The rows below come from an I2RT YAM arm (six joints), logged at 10 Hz.
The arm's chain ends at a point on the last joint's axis. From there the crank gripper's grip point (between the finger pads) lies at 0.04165 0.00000 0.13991 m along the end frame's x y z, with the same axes.
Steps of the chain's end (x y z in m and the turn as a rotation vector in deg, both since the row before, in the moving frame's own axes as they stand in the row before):
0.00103, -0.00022, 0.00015, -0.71, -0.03, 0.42
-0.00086, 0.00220, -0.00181, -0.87, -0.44, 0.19
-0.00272, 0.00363, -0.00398, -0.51, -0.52, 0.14
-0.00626, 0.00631, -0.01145, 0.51, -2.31, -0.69
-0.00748, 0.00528, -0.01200, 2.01, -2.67, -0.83
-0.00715, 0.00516, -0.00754, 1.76, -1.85, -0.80
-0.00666, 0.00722, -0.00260, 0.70, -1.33, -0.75
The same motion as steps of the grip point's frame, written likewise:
0.00095, 0.00182, 0.00016, -0.71, -0.03, 0.42
-0.00194, 0.00446, -0.00151, -0.87, -0.44, 0.19
-0.00399, 0.00498, -0.00361, -0.51, -0.52, 0.14
-0.01194, 0.00459, -0.00989, 0.51, -2.31, -0.69
-0.01408, -0.00022, -0.01031, 2.01, -2.67, -0.83
-0.01172, 0.00029, -0.00634, 1.76, -1.85, -0.80
-0.00993, 0.00498, -0.00168, 0.70, -1.33, -0.75

